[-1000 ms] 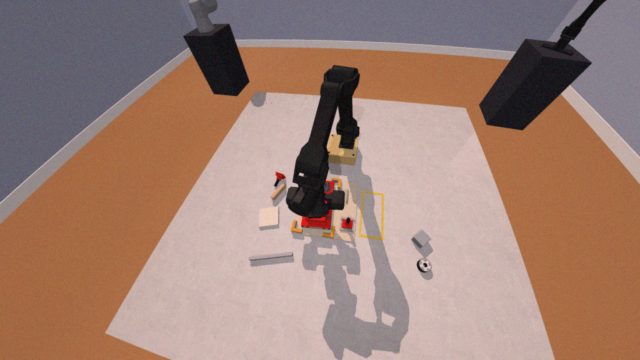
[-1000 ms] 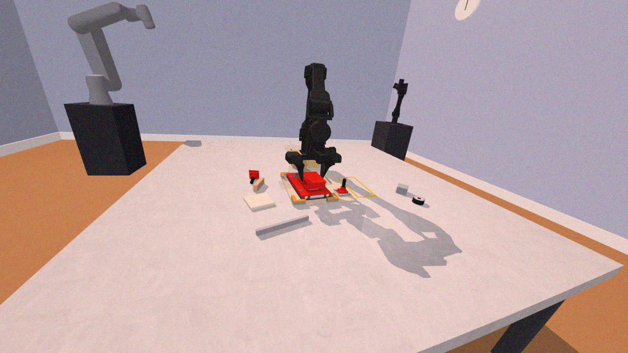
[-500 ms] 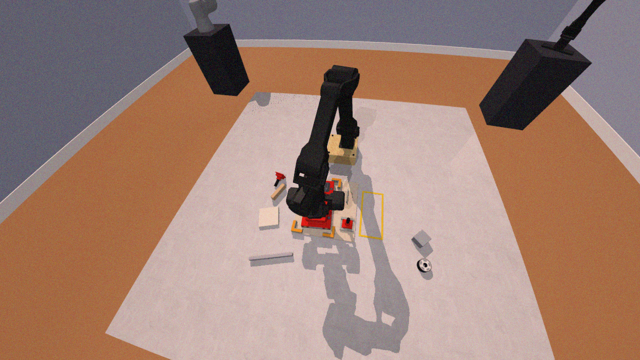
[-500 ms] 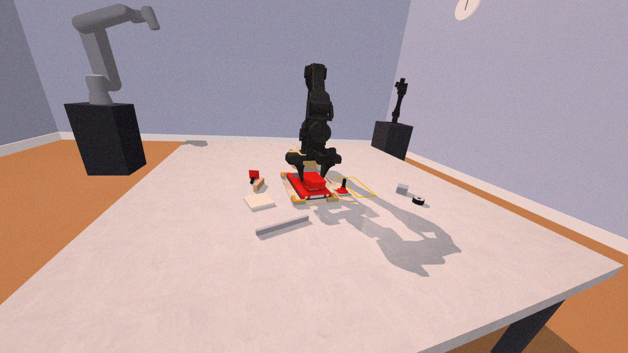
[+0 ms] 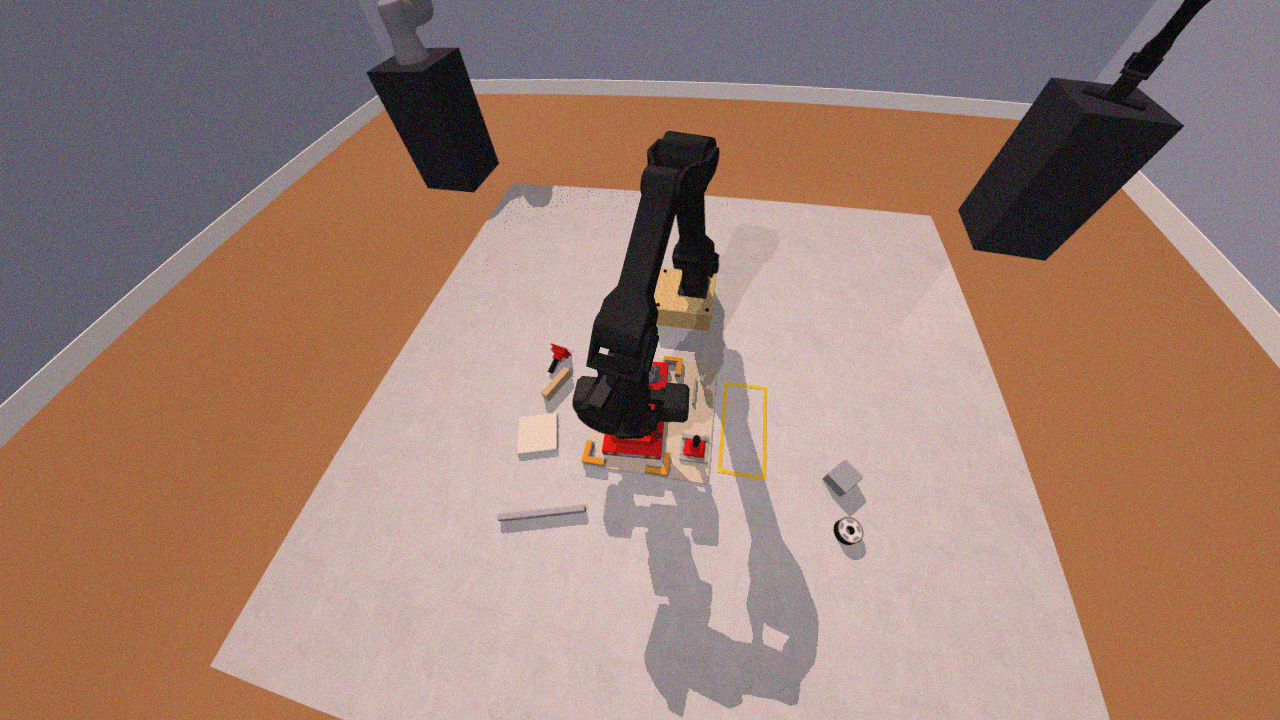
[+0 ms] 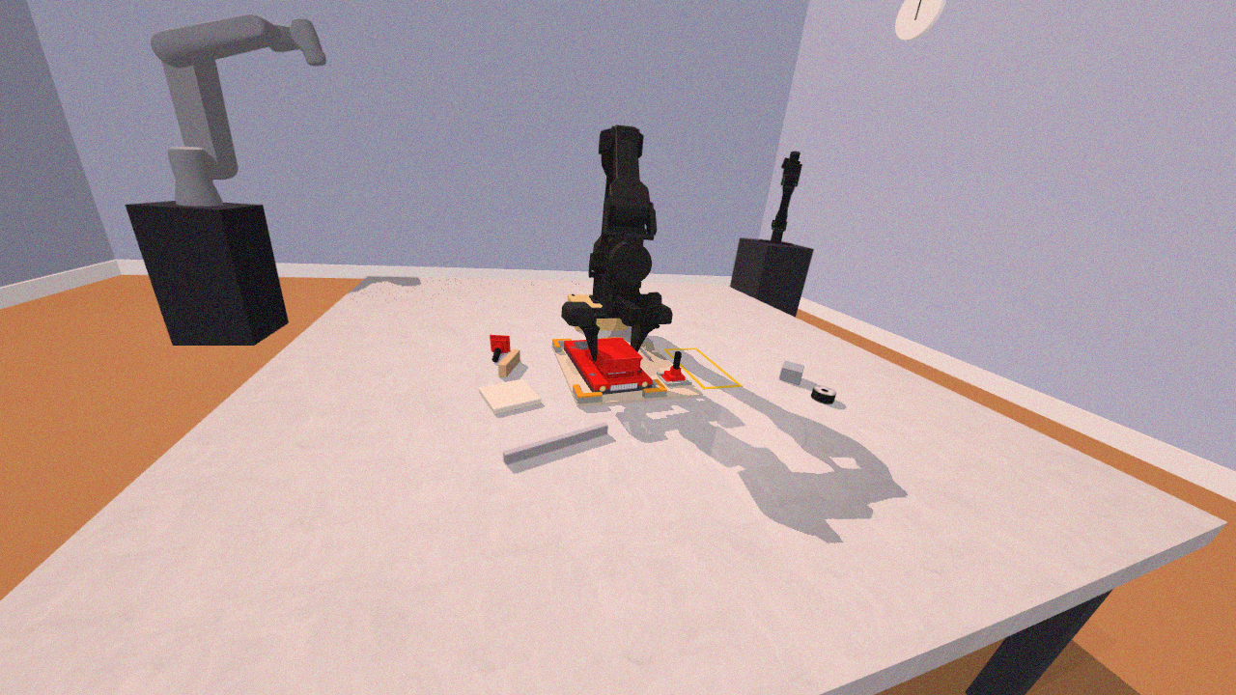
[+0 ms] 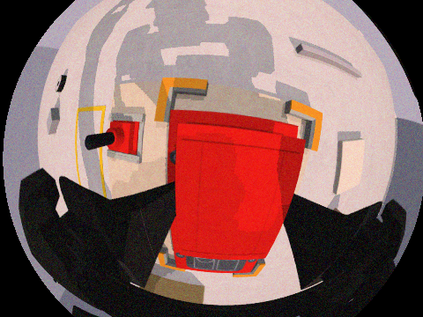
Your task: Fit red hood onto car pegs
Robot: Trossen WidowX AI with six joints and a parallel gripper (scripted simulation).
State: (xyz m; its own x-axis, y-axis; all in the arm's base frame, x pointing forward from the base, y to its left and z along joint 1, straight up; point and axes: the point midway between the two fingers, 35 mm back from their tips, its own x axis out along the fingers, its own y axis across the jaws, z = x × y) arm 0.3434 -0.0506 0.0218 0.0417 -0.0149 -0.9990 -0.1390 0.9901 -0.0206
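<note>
My gripper tip is 1 cm below the red hood. Also, from my gripper tip: tan tile 18 cm to the right, 5 cm ahead, 4 cm below; then wooden block 18 cm to the right, 6 cm behind, 3 cm below; then grey engine block 2 cm below, 1 cm behind.
</note>
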